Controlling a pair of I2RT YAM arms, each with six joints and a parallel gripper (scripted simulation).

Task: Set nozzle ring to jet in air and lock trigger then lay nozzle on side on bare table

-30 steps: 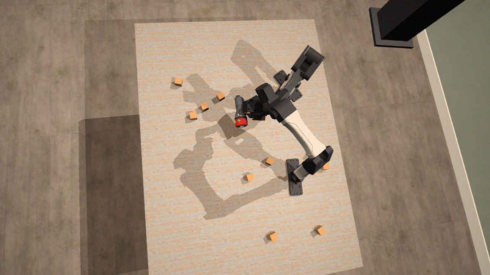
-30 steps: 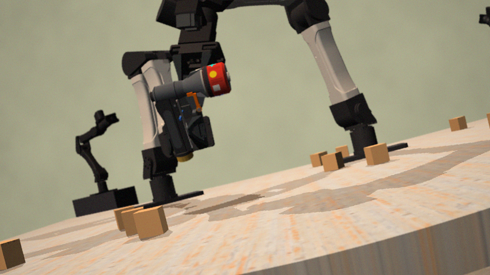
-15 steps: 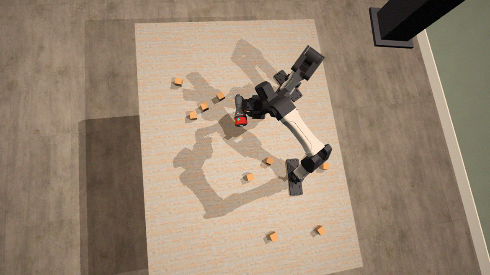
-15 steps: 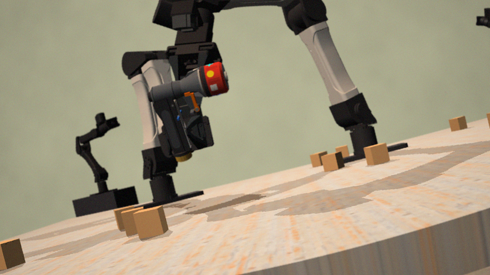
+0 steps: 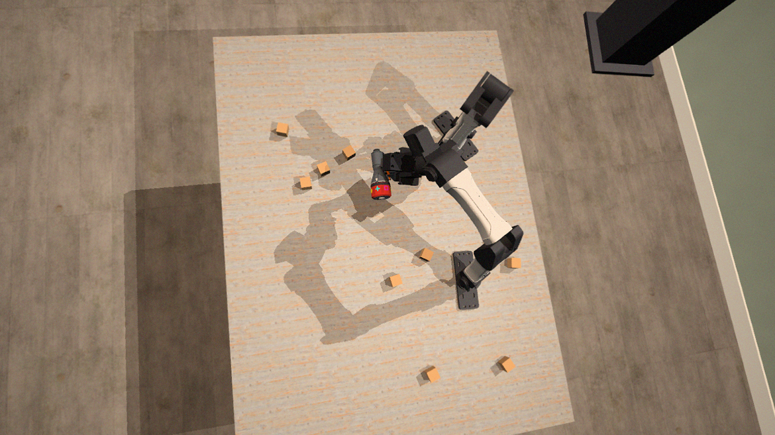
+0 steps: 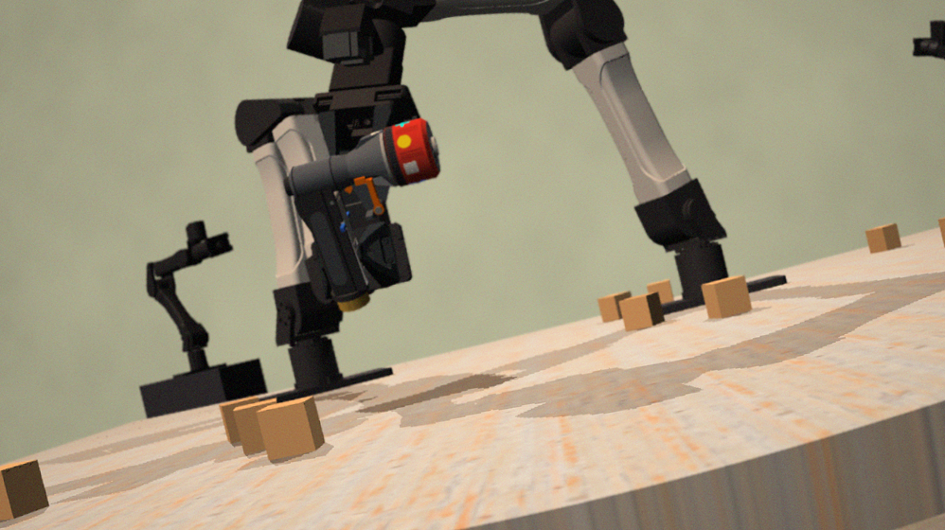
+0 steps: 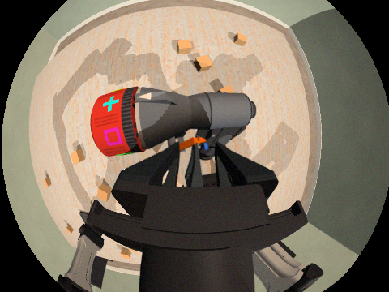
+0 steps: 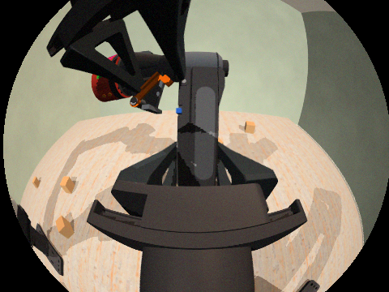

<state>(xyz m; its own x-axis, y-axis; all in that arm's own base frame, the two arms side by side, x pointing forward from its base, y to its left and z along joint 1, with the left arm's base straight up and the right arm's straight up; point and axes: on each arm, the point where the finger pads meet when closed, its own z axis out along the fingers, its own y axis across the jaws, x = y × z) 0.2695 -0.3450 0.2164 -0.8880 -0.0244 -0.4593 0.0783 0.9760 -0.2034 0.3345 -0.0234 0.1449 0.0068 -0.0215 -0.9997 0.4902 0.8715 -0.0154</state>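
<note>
Right now the pale trigger is 10 mm ahead of my left hand, 20 mm to the right of it and 60 mm below it. The rest, counted from my left hand: red spray ring: 30 mm ahead, 70 mm to the left, 10 mm above.
My right gripper is now 20 mm to the right of the pale trigger, 20 mm below it and 10 mm short of it. Round my right hand: red spray ring 100 mm to the left, 80 mm above, 30 mm ahead.
</note>
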